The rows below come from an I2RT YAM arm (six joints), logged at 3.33 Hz.
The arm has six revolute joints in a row. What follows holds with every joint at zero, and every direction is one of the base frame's.
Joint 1 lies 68 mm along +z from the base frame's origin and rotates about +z.
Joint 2 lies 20 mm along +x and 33.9 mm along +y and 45.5 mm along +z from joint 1 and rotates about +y.
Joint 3 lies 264 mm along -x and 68.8 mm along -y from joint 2 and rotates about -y.
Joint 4 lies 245 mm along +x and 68.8 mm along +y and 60 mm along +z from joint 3 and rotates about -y.
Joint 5 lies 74 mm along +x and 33.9 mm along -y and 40.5 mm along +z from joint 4 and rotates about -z.
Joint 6 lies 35.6 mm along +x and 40.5 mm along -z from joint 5 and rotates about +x.
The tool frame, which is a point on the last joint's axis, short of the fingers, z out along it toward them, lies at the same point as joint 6; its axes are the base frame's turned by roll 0, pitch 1.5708 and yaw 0 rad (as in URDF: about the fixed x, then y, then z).
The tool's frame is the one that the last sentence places.
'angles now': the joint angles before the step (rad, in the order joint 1, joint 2, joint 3, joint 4, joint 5, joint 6). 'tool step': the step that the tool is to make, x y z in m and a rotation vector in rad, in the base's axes. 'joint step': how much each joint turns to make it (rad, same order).
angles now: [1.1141, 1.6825, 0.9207, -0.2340, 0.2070, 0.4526]
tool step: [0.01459, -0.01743, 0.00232, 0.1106, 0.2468, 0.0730]
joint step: [-0.1007, -0.0305, -0.0153, -0.0385, -0.3205, -0.0023]
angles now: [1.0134, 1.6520, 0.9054, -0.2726, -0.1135, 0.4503]
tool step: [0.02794, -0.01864, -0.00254, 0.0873, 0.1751, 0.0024]
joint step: [-0.1305, 0.0202, 0.0123, -0.0271, -0.2338, -0.0160]
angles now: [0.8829, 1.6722, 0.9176, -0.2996, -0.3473, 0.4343]
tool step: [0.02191, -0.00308, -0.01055, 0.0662, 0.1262, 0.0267]
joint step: [-0.0736, 0.0801, 0.0454, -0.0099, -0.1694, -0.0248]
